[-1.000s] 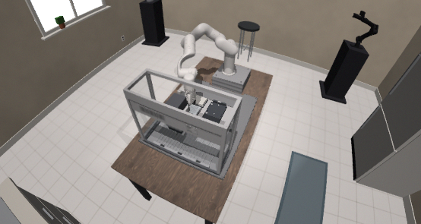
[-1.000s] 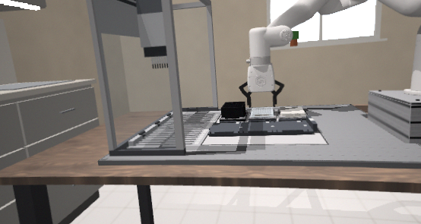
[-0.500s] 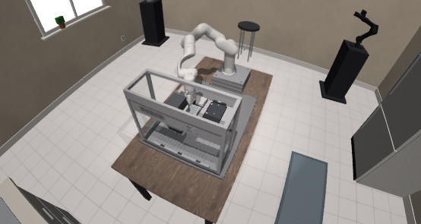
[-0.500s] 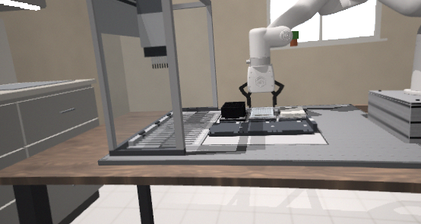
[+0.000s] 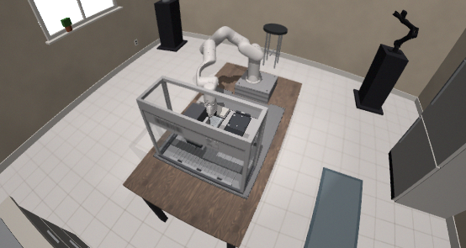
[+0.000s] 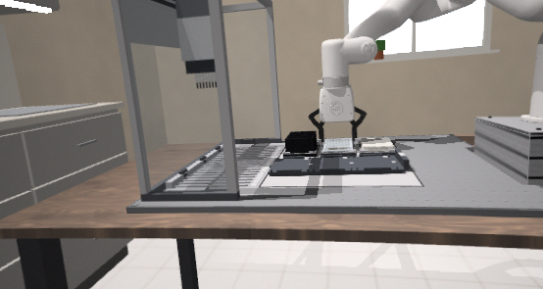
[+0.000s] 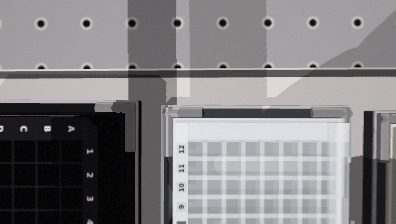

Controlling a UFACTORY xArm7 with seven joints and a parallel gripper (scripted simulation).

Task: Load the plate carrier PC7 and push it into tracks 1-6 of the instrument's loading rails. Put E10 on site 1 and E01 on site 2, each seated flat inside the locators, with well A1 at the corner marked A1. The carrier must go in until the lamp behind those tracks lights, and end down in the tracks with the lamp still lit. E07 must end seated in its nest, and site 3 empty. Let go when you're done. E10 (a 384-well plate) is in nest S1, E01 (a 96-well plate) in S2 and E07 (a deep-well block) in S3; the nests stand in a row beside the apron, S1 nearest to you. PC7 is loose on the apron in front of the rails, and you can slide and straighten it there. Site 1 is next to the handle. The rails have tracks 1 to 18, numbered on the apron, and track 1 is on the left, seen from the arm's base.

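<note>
Now: the white 96-well plate E01 20 mm below my hand. From my hand the other things lie so: A1 tag (50 mm ahead, 60 mm to the left, 30 mm below); then black deep-well block E07 (110 mm ahead, 20 mm to the right, 10 mm below); then nest S2 (40 mm below).
</note>
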